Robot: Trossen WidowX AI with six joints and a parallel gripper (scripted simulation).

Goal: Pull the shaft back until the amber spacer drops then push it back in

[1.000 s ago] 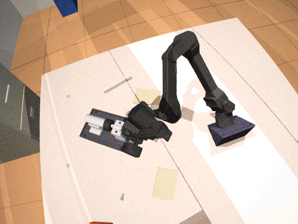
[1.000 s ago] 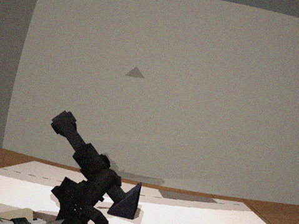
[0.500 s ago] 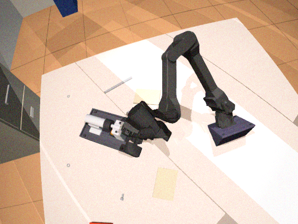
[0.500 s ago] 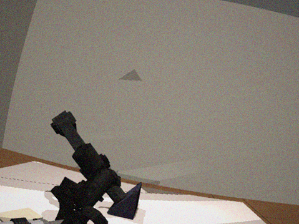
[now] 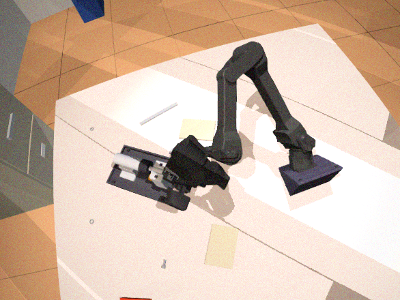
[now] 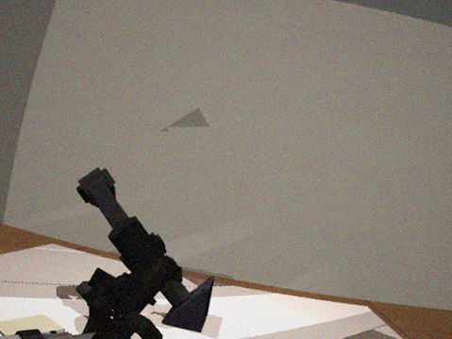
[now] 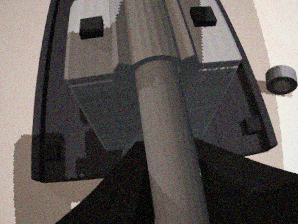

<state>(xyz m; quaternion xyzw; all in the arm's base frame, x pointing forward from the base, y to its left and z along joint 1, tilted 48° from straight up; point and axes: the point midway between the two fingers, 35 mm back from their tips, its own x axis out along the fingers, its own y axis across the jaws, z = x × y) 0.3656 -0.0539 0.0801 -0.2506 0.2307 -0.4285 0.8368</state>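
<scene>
The grey shaft is 2 cm ahead of my gripper tip, 2 cm to the right of it and 3 cm above it. From my gripper tip the other things lie so: black spacer 6 cm ahead, 4 cm to the right, 3 cm above; then thin grey bar 1 cm behind, 29 cm to the right, 5 cm below; then amber spacer 6 cm ahead, 5 cm to the right, 3 cm below.
</scene>
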